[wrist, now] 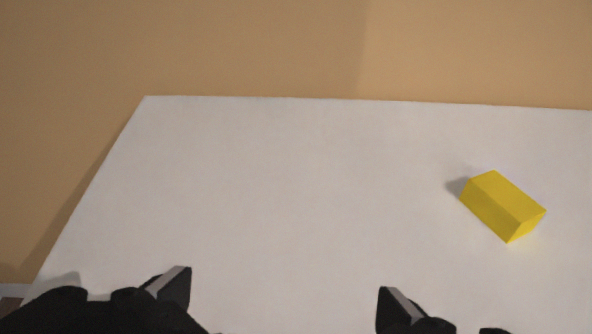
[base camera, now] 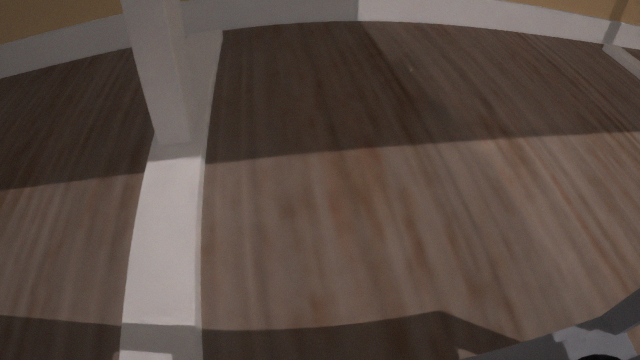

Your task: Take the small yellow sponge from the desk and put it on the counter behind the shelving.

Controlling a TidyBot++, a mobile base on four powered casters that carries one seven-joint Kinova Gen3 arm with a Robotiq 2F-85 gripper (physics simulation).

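Places are measured from the arm's base along level axes (x back, y right, z up), in metres.
Pixels of known places: gripper, between the fingertips: (wrist: 283, 298).
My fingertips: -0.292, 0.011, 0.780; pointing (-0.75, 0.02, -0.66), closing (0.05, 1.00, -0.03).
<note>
Ahead of a thing's pixels: the offset from my fingertips to its middle, as dx, dy, dz. "spot": to the spot under its first point. Level surfaces: height alone.
The small yellow sponge @(-0.273, +0.331, -0.204) (wrist: 501, 206) lies on the white desk top @(dz -0.226) (wrist: 260, 185), in the right part of the wrist view, set at an angle to the desk's back edge. My gripper (wrist: 283, 298) is open, with its two black fingers wide apart at the bottom of the wrist view and nothing between them. The sponge is beyond the fingertips and to the right of the right finger, apart from it. The shelving and the counter do not show in either view.
A tan wall (wrist: 250, 45) stands behind the desk. The desk's left edge shows in the wrist view. In the base camera view, a white leg @(spot: -0.188, -0.170, -1.040) (base camera: 157, 75) meets a white floor bar (base camera: 162, 240) at the left, and a white baseboard (base camera: 280, 12) runs along the back of the wood floor @(dz -1.176) (base camera: 320, 225).
</note>
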